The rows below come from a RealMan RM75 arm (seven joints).
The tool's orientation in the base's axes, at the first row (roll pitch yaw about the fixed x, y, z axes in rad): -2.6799 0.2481 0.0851
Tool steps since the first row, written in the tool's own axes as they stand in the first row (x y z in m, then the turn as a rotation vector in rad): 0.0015 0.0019 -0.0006 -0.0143 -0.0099 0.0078; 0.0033 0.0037 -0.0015 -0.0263 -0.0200 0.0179; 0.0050 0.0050 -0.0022 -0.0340 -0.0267 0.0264; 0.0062 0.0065 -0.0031 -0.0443 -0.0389 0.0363; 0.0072 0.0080 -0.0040 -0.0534 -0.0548 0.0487; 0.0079 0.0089 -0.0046 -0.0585 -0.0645 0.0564; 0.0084 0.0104 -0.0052 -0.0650 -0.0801 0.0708
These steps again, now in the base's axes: 0.0015 -0.0018 -0.0007 -0.0155 0.0111 0.0010; 0.0035 -0.0037 -0.0011 -0.0293 0.0235 -0.0004; 0.0052 -0.0050 -0.0015 -0.0387 0.0325 -0.0030; 0.0066 -0.0067 -0.0016 -0.0508 0.0468 -0.0038; 0.0077 -0.0083 -0.0018 -0.0623 0.0657 -0.0055; 0.0085 -0.0093 -0.0018 -0.0689 0.0773 -0.0067; 0.0091 -0.0109 -0.0020 -0.0783 0.0969 -0.0109
